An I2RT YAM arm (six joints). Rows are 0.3 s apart.
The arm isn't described. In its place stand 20 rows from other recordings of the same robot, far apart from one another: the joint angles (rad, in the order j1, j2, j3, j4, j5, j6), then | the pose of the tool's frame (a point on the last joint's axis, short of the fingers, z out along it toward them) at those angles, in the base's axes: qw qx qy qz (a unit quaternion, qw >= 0); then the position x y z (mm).
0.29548 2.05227 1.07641 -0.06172 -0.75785 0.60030 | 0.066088 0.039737 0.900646 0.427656 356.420 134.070 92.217
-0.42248 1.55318 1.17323 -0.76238 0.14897 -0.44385 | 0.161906 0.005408 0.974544 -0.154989 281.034 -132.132 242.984
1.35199 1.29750 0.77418 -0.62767 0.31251 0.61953 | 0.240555 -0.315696 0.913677 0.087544 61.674 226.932 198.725
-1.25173 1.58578 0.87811 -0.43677 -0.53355 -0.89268 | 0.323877 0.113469 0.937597 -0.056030 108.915 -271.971 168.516
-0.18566 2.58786 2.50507 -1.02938 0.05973 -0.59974 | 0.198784 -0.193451 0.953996 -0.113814 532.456 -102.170 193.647
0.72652 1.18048 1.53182 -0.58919 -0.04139 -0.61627 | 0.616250 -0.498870 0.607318 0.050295 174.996 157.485 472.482
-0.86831 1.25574 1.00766 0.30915 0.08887 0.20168 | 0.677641 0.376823 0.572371 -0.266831 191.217 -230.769 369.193
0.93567 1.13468 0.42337 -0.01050 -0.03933 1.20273 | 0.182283 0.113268 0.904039 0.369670 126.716 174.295 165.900
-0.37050 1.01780 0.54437 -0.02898 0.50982 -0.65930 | 0.321938 0.007201 0.842674 -0.431514 197.694 -95.430 229.252
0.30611 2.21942 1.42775 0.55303 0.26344 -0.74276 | 0.575647 -0.320036 0.715325 -0.233490 479.190 141.723 166.106
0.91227 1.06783 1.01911 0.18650 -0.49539 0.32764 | 0.501486 -0.360522 0.556424 0.555814 136.358 203.886 407.269
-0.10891 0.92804 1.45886 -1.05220 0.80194 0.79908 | 0.548306 0.525178 0.630355 -0.161867 124.758 -39.380 451.405
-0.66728 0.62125 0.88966 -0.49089 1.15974 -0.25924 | 0.275877 0.467346 0.570676 -0.616286 67.539 -94.755 370.522
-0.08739 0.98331 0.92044 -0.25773 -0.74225 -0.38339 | 0.598887 -0.321338 0.716143 0.158792 218.357 5.025 346.139
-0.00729 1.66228 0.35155 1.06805 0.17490 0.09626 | 0.616414 0.094355 0.780651 -0.041408 270.909 -8.170 128.858
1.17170 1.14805 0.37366 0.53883 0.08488 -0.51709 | 0.596433 -0.569090 0.540750 0.167313 94.188 215.573 200.279
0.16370 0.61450 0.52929 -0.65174 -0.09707 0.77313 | 0.340877 0.255257 0.877085 0.222190 132.188 25.332 231.100
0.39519 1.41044 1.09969 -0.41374 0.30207 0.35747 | 0.427972 0.044774 0.902424 0.021605 290.482 109.695 284.757
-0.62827 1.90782 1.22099 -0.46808 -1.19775 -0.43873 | 0.427324 -0.039379 0.815563 0.388202 318.776 -190.604 174.133
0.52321 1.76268 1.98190 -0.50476 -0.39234 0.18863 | 0.496597 -0.245921 0.754758 0.351077 338.821 211.157 454.390
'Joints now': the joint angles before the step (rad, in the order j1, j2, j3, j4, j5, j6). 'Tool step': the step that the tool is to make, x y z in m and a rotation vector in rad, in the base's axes. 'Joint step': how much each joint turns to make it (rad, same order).
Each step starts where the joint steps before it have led.
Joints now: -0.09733, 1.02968, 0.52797, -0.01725, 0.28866, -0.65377
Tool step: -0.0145, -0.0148, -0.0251, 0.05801, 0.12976, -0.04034
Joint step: -0.08698, 0.00001, -0.05092, -0.08754, -0.06039, 0.00707
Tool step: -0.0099, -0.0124, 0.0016, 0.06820, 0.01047, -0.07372
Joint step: -0.07609, -0.03104, 0.00680, -0.07333, -0.04196, 0.04971
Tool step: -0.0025, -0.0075, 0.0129, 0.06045, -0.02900, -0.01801
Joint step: -0.05037, -0.02082, 0.04307, -0.05778, -0.06707, 0.03081
